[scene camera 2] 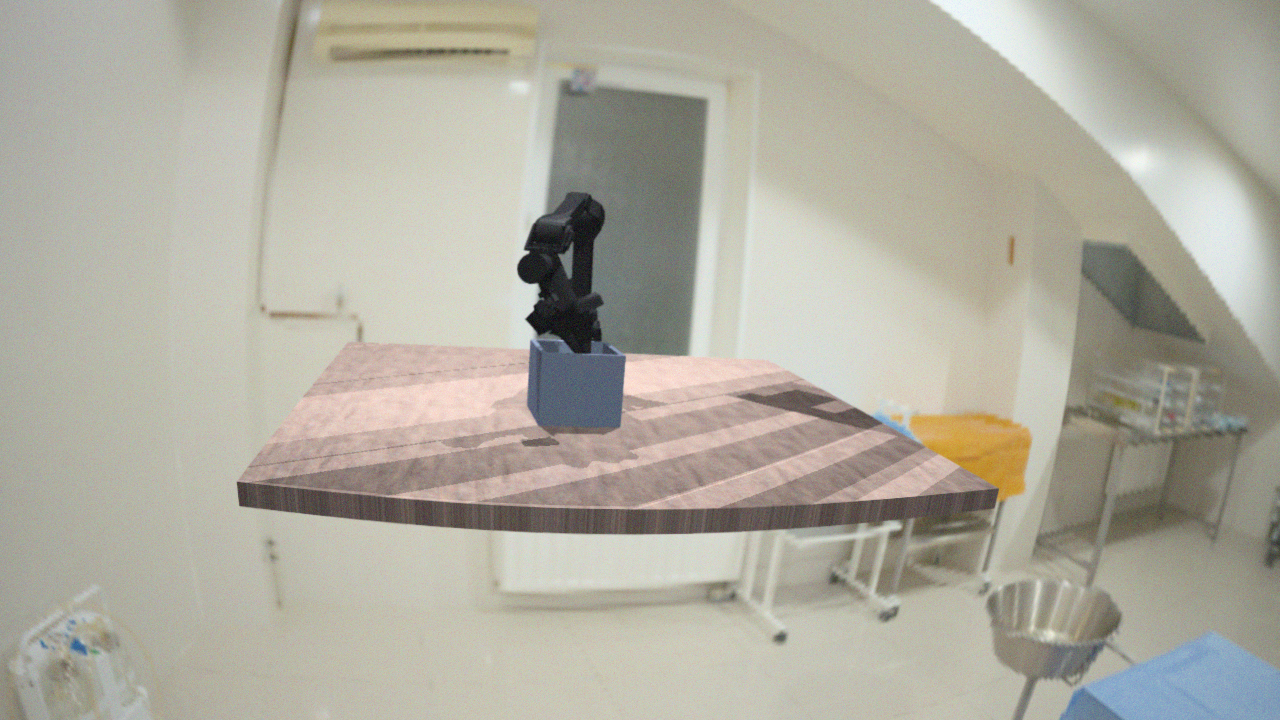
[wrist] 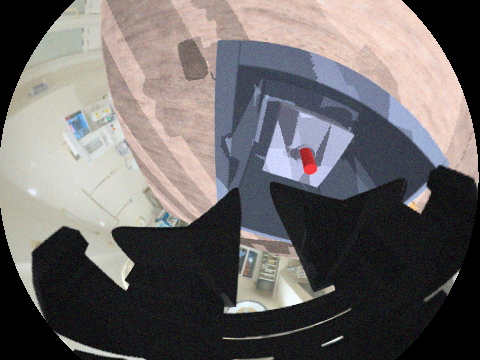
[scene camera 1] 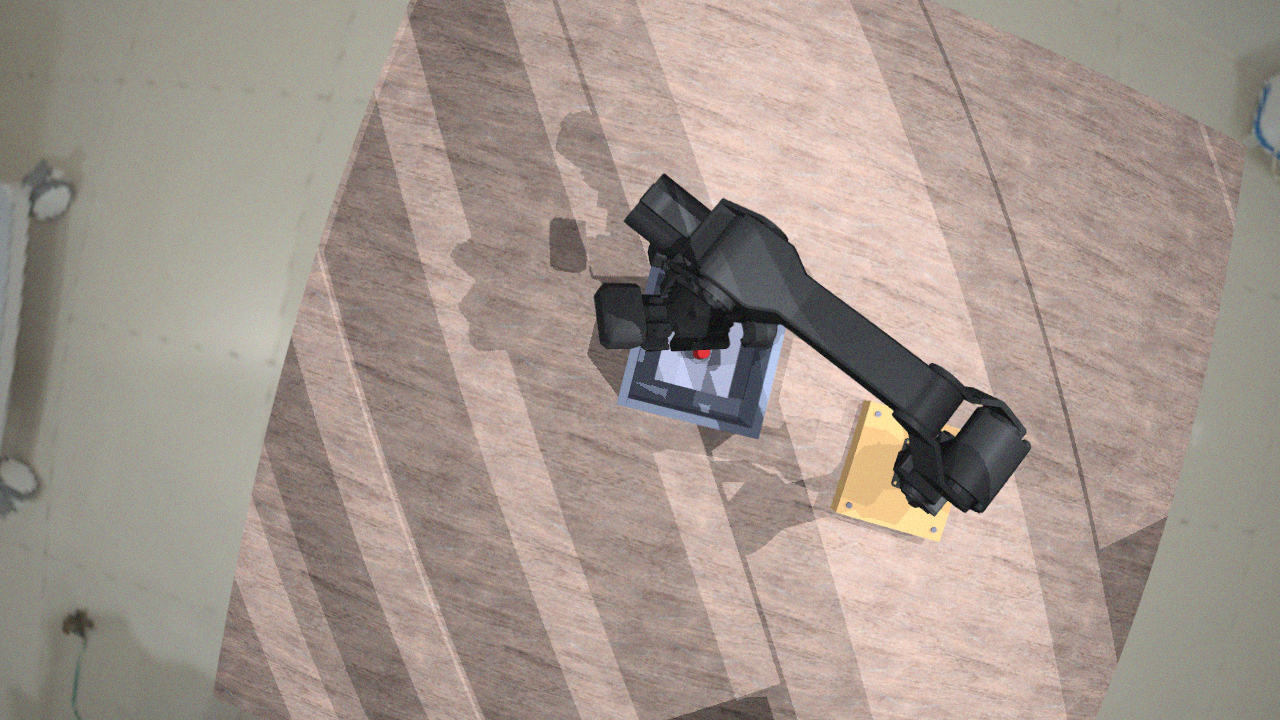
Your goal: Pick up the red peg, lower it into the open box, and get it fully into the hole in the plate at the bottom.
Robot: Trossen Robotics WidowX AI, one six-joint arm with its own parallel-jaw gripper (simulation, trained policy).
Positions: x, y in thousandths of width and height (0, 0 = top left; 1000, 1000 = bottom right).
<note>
I see my gripper (scene camera 1: 515, 483).
My gripper shows as well in scene camera 2 (scene camera 2: 457, 495) and in the wrist view (wrist: 530, 529).
</note>
